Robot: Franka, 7 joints.
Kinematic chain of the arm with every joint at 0, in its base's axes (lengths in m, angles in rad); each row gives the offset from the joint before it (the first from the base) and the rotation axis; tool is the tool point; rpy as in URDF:
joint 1: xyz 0 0 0.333 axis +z
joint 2: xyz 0 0 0 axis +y
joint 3: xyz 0 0 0.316 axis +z
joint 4: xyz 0.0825 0 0 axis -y
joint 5: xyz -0.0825 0 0.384 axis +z
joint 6: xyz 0 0 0 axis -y
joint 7: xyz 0.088 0 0 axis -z
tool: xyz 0 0 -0.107 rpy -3.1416 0 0
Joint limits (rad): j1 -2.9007..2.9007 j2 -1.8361..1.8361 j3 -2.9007..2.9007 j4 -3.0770..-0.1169 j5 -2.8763..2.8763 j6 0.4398..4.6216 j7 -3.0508..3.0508
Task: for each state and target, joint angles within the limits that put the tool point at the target. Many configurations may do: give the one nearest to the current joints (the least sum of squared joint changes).
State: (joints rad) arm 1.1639 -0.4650 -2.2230 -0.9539 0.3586 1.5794 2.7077
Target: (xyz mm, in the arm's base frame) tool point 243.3 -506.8 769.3
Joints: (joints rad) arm 1.1606 -0.2737 -2.1653 -1.0313 0.3559 1.3745 2.7077
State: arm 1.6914 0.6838 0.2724 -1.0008 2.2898 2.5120 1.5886
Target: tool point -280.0 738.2 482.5
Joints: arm 1.7462 0.7025 0.3051 -1.1095 2.2929 2.5377 1.5886
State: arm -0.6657 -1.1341 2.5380 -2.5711 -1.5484 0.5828 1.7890
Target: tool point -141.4 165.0 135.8
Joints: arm 0.1123 -1.2023 2.9007 -2.7004 -1.2887 0.4398 1.7890
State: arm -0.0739 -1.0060 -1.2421 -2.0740 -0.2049 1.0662 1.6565
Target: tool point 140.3 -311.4 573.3
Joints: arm 0.1367 -0.9353 -0.8885 -2.0936 -0.0884 1.0799 1.6565
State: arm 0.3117 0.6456 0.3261 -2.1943 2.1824 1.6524 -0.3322
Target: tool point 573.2 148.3 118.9
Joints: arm 0.0619 0.7346 0.0675 -2.0225 2.2427 1.7086 -0.3322
